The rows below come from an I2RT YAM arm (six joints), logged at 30 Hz.
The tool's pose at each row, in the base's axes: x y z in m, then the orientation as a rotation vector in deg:
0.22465 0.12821 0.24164 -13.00 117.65 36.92
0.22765 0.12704 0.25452 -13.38 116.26 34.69
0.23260 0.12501 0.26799 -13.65 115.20 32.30
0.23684 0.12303 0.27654 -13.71 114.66 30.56
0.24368 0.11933 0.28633 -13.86 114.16 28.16
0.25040 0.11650 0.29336 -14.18 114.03 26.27
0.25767 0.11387 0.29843 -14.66 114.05 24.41
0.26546 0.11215 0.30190 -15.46 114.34 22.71
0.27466 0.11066 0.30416 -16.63 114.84 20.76
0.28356 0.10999 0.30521 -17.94 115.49 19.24
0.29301 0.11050 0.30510 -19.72 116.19 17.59
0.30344 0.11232 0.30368 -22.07 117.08 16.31
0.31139 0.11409 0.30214 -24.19 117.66 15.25
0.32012 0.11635 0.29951 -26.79 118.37 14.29
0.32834 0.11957 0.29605 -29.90 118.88 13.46
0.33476 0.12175 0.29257 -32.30 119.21 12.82
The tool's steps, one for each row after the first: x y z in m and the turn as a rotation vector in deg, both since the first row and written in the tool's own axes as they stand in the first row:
-0.01249 0.00236 -0.00382 1.21 -1.41 -1.58
-0.02661 0.00342 -0.00691 2.64 -2.53 -3.08
-0.03624 0.00306 -0.00842 3.78 -3.15 -4.02
-0.04846 0.00065 -0.00944 5.36 -3.74 -5.31
-0.05824 -0.00196 -0.00894 6.57 -3.87 -6.38
-0.06665 -0.00531 -0.00709 7.72 -3.80 -7.51
-0.07393 -0.00866 -0.00371 8.66 -3.36 -8.71
-0.08094 -0.01282 0.00134 9.65 -2.59 -10.20
-0.08670 -0.01659 0.00712 10.30 -1.61 -11.55
-0.09169 -0.02000 0.01441 10.84 -0.42 -13.24
-0.09598 -0.02316 0.02366 10.91 1.16 -15.07
-0.09884 -0.02540 0.03111 10.87 2.40 -16.72
-0.10117 -0.02793 0.03985 10.58 3.95 -18.59
-0.10244 -0.02974 0.04908 9.96 5.53 -20.77
-0.10281 -0.03171 0.05643 9.47 6.71 -22.44

